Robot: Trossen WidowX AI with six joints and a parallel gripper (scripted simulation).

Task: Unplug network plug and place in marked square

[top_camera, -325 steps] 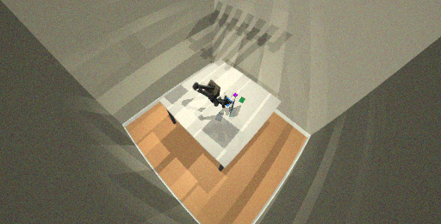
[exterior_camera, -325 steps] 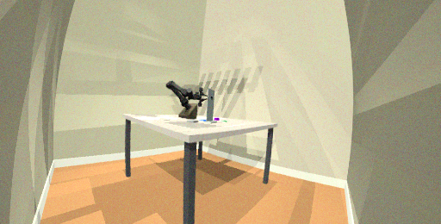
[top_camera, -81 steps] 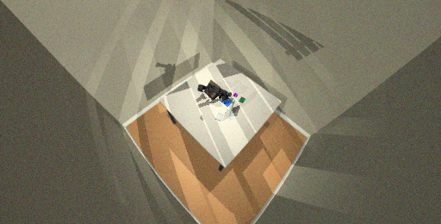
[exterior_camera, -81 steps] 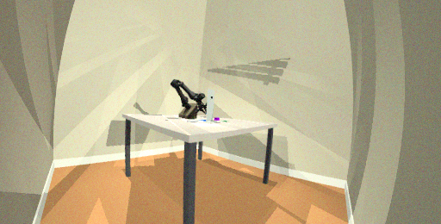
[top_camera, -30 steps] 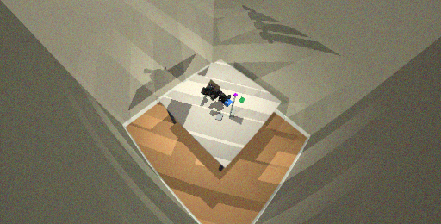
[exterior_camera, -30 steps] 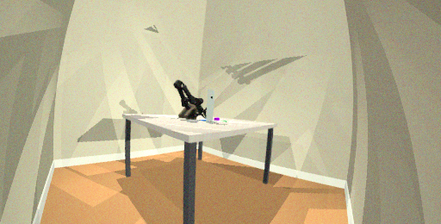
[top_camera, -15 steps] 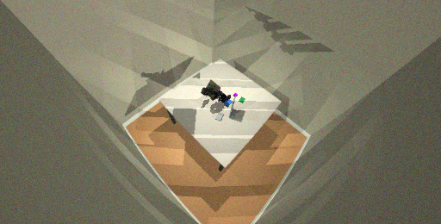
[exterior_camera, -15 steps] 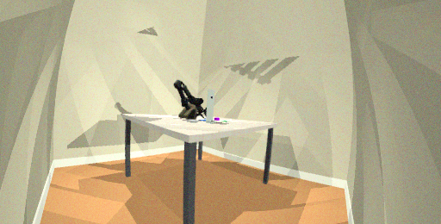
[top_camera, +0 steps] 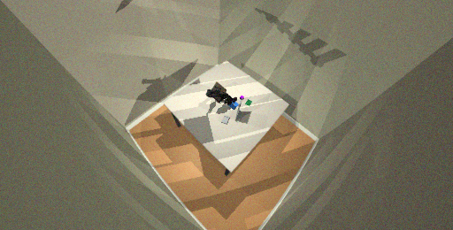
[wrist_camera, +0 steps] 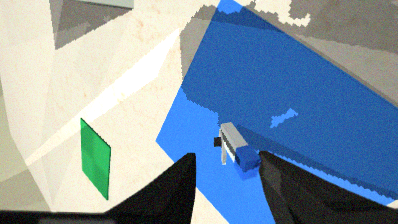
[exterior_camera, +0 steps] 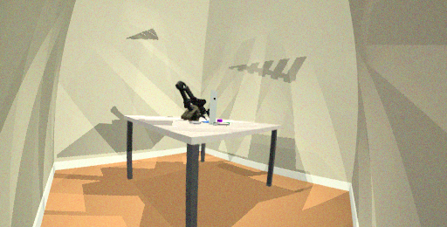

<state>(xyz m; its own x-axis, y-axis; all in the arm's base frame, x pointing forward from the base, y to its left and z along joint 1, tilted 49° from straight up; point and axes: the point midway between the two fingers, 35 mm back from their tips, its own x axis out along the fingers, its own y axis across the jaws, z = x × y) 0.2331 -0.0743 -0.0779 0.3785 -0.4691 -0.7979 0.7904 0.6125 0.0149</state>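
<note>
My gripper tip is 10 mm above the network plug. Round my gripper tip: upright panel (150 mm ahead, 100 mm to the right, 120 mm above); then blue marked square (20 mm below).
</note>
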